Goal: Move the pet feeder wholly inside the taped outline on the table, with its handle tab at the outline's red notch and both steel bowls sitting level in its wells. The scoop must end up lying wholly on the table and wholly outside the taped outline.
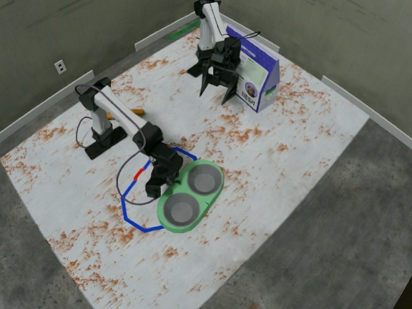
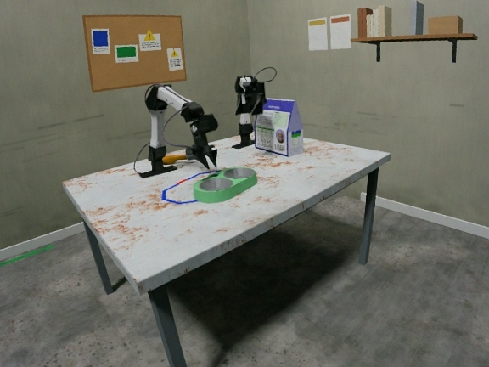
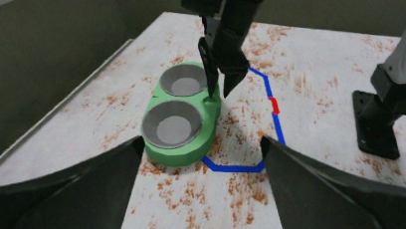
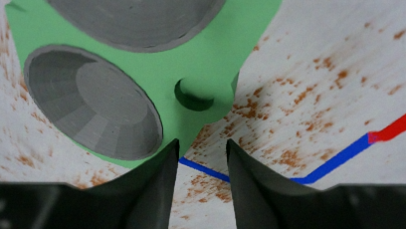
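My right gripper is now 80 mm above the blue taped outline, 50 mm to the left of it and 30 mm past it. From my right hand the other things lie so: orange scoop: 450 mm behind, 60 mm to the left, 60 mm below; then white puppy food bag: 600 mm to the left, 110 mm behind, 70 mm above; then green pet feeder: 80 mm ahead, 70 mm below.
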